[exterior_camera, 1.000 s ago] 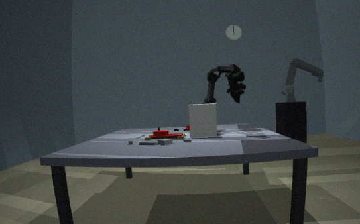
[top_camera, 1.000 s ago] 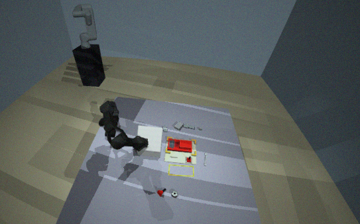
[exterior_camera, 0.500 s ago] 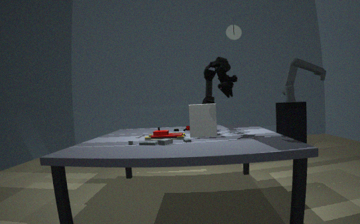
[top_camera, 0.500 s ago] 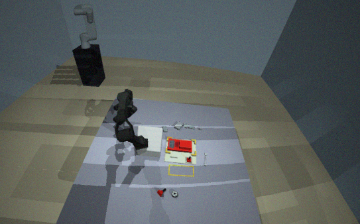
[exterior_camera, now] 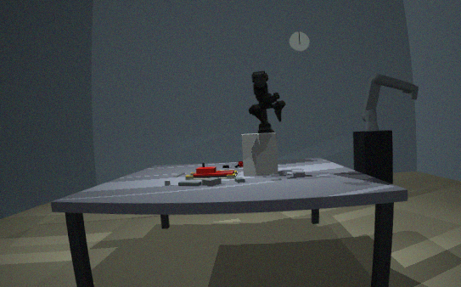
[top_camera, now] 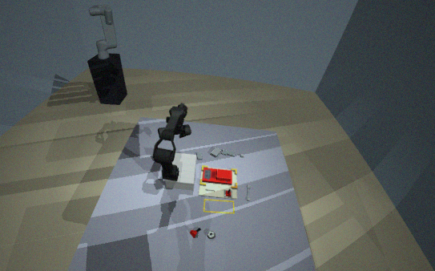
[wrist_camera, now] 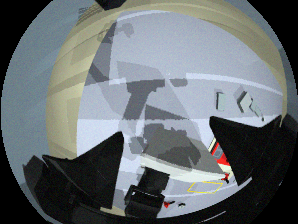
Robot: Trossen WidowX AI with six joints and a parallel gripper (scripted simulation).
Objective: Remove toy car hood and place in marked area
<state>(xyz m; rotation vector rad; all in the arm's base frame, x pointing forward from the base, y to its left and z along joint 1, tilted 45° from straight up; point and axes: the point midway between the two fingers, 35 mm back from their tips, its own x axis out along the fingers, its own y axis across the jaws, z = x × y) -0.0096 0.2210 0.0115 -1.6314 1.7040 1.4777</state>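
My gripper tip is now 35 cm short of the hood, 22 cm above it and 8 cm to the left of it. Also, from my gripper tip: grey wheel (47 cm to the right, 27 cm ahead, 25 cm below); then thin rod (52 cm ahead, 26 cm below, 19 cm to the right).
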